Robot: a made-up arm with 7 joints. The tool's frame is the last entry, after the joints. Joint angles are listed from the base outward.
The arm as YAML. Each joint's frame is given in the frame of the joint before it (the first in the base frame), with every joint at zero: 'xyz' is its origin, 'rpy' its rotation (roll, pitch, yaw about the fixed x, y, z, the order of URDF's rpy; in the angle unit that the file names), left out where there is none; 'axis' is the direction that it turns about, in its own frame. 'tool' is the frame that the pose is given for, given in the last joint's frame.
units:
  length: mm
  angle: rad
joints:
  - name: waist
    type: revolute
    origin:
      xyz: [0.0, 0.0, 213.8]
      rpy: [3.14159, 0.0, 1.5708]
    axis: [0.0, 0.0, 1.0]
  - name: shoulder
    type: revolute
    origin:
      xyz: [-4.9, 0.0, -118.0]
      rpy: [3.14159, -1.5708, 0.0]
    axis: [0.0, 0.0, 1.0]
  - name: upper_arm
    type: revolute
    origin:
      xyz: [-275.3, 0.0, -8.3]
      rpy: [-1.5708, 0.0, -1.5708]
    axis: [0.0, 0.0, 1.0]
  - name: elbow
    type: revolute
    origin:
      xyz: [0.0, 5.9, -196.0]
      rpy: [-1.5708, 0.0, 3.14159]
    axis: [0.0, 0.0, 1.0]
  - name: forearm
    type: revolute
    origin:
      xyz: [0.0, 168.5, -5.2]
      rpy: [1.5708, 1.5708, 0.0]
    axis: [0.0, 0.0, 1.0]
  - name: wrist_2
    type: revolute
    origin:
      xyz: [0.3, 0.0, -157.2]
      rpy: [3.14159, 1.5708, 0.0]
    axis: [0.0, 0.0, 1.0]
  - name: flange
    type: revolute
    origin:
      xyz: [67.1, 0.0, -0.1]
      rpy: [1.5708, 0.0, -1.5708]
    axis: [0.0, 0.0, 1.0]
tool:
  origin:
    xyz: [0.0, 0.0, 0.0]
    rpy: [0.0, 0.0, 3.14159]
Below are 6 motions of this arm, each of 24 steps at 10 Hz.
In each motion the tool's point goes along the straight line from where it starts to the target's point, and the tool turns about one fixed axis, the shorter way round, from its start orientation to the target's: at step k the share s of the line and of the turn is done. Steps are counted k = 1, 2, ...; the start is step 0. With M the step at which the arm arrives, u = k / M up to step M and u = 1 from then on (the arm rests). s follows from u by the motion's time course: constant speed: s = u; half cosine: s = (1 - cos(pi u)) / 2; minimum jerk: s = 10 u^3 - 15 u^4 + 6 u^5.
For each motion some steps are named. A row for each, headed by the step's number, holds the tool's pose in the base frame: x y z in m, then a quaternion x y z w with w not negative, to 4 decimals.
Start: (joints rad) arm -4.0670 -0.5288 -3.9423 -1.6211 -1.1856 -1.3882 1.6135
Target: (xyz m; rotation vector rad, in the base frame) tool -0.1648 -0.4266 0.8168 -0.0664 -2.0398 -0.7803
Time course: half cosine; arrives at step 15
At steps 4, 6, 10, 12, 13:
4: 0.1884 -0.1706 0.7985 -0.1716 -0.5002 0.0596 0.8466
6: 0.1122 -0.2259 0.8024 -0.1447 -0.5955 -0.0253 0.7898
10: -0.0590 -0.3499 0.8113 -0.0746 -0.7631 -0.2115 0.6061
12: -0.1244 -0.3973 0.8147 -0.0454 -0.8074 -0.2780 0.5184
13: -0.1465 -0.4133 0.8159 -0.0353 -0.8197 -0.2996 0.4869

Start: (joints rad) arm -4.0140 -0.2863 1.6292 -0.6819 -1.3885 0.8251 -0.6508
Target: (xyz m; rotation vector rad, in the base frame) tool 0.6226 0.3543 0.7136 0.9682 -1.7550 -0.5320
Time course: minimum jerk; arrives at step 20
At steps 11, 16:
11: 0.4789 0.2072 0.8628 0.4420 -0.8304 -0.2481 0.2315
16: 0.6021 0.3334 0.7348 0.4099 -0.7473 -0.2260 0.4717

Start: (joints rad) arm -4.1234 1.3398 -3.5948 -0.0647 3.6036 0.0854 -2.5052
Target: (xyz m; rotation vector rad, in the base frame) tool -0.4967 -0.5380 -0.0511 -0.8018 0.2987 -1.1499
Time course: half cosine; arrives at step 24
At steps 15, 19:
15: -0.4864 -0.5901 0.1209 -0.4939 0.0547 -0.5201 0.6947
19: -0.4933 -0.5555 0.0065 -0.4110 0.1097 -0.5262 0.7363

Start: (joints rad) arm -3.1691 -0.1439 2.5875 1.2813 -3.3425 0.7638 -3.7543
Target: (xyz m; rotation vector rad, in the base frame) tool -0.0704 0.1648 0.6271 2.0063 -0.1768 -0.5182
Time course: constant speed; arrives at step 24
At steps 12, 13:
12: 0.1575 0.1768 0.7653 0.8879 0.2827 -0.2947 0.2119
13: 0.1385 0.1758 0.7538 0.8909 0.2543 -0.2904 0.2393

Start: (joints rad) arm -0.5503 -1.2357 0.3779 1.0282 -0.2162 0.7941 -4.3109
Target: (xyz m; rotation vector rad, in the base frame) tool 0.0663 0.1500 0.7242 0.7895 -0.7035 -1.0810
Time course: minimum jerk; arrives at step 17
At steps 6, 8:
6: -0.2418 -0.2479 0.8106 0.7102 -0.5253 -0.2971 0.3625
8: -0.1586 -0.1405 0.7873 0.6350 -0.4851 -0.3627 0.4794

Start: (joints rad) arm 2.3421 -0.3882 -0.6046 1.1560 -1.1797 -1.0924 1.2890
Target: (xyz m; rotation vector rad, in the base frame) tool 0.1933 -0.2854 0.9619 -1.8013 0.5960 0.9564
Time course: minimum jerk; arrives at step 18
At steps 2, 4, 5, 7, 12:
2: 0.0572 -0.1064 1.0322 -0.3693 0.8514 -0.1517 0.3402
4: 0.0662 -0.1182 1.0276 -0.4086 0.8302 -0.1146 0.3615
5: 0.0742 -0.1288 1.0235 -0.4427 0.8084 -0.0807 0.3795
7: 0.0967 -0.1584 1.0118 -0.5304 0.7344 0.0150 0.4233
12: 0.1644 -0.2474 0.9768 -0.7095 0.4139 0.2913 0.4903

